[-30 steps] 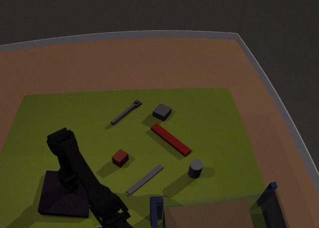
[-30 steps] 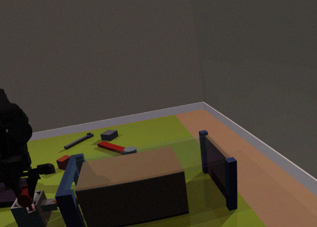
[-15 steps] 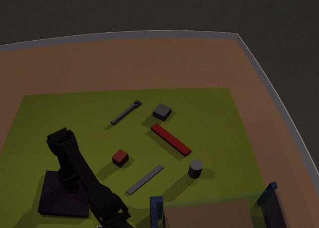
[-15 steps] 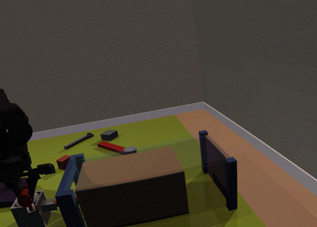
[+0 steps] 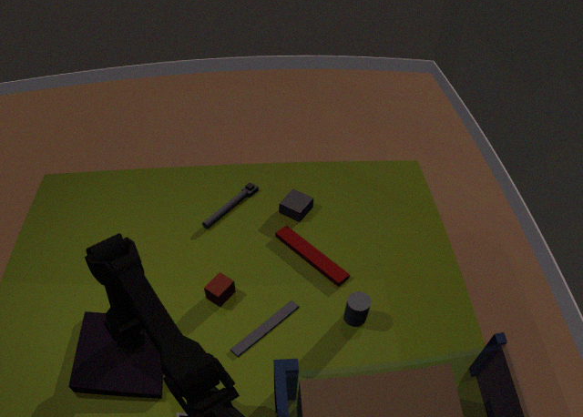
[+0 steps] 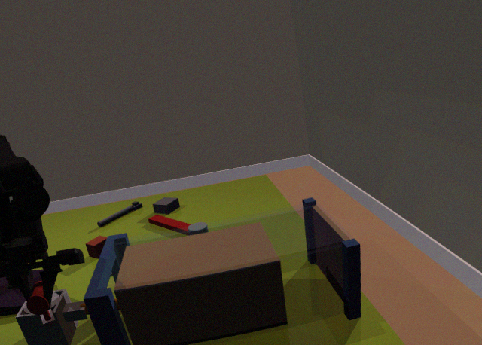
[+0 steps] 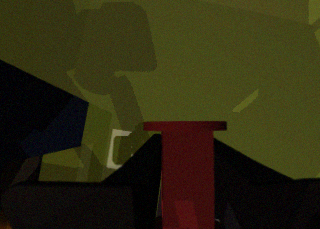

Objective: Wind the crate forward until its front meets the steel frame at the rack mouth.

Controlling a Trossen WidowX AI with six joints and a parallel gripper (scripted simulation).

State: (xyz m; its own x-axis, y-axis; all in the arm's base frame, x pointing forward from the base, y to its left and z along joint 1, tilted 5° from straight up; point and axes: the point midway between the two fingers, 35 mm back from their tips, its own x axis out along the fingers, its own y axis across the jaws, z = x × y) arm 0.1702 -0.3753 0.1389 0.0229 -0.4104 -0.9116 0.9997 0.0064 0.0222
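My gripper tip is now 2 cm to the right of the red crank grip. From my gripper tip the other things lie so: winch handle 5 cm to the left, 3 cm below, 1 cm behind; blue steel frame 12 cm ahead, 9 cm to the left, 3 cm below; grey winch 10 cm to the left, 10 cm below, 5 cm behind.
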